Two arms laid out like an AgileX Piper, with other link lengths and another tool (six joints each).
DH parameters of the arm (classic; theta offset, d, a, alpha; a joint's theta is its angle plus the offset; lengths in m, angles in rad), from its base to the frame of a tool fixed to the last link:
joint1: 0 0.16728 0 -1.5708
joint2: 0.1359 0 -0.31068 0
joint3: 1.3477 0 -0.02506 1.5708
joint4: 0 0.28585 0 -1.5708
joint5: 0 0 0 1.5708
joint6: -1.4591 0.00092 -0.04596 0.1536
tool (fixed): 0 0.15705 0 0
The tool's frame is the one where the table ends.
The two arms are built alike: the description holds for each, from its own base.
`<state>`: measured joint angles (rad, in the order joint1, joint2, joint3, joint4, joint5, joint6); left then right.
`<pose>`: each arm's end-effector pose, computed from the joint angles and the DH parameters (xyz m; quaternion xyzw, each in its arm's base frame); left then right.
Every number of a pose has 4 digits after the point. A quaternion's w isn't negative.
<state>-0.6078 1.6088 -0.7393 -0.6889 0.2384 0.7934 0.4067 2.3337 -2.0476 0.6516 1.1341 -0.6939</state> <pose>0.3314 -0.2118 0.1768 -0.3111 0.8724 -0.3533 0.1312 0.4747 0.3440 0.2354 -0.8465 0.3730 0.0808 0.3712</pose>
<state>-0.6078 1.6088 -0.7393 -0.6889 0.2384 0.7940 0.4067 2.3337 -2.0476 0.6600 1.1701 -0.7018</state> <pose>0.3314 -0.2118 0.1768 -0.3108 0.8725 -0.3533 0.1312 0.4687 0.3436 0.2357 -0.8501 0.3667 0.0968 0.3653</pose>
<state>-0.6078 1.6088 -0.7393 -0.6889 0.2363 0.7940 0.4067 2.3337 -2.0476 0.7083 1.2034 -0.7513</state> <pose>0.3316 -0.2117 0.1770 -0.3109 0.8723 -0.3536 0.1322 0.4608 0.3461 0.2412 -0.8512 0.3460 0.1184 0.3766</pose>
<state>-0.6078 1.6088 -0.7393 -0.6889 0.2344 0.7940 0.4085 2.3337 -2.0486 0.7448 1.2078 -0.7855</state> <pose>0.3319 -0.2116 0.1772 -0.3110 0.8720 -0.3539 0.1331 0.4577 0.3493 0.2461 -0.8489 0.3329 0.1262 0.3907</pose>
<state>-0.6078 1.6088 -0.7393 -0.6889 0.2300 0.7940 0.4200 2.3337 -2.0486 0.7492 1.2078 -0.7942</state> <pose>0.3324 -0.2115 0.1776 -0.3112 0.8714 -0.3545 0.1351 0.4532 0.3547 0.2466 -0.8511 0.3245 0.1285 0.3922</pose>
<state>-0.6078 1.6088 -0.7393 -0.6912 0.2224 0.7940 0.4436 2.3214 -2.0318 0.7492 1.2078 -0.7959</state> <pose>0.3333 -0.2111 0.1784 -0.3125 0.8698 -0.3559 0.1382 0.4420 0.3641 0.2481 -0.8552 0.3146 0.1344 0.3893</pose>
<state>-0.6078 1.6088 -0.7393 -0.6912 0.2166 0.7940 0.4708 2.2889 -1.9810 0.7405 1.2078 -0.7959</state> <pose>0.3341 -0.2109 0.1789 -0.3127 0.8690 -0.3567 0.1409 0.4243 0.3713 0.2489 -0.8619 0.3057 0.1429 0.3786</pose>
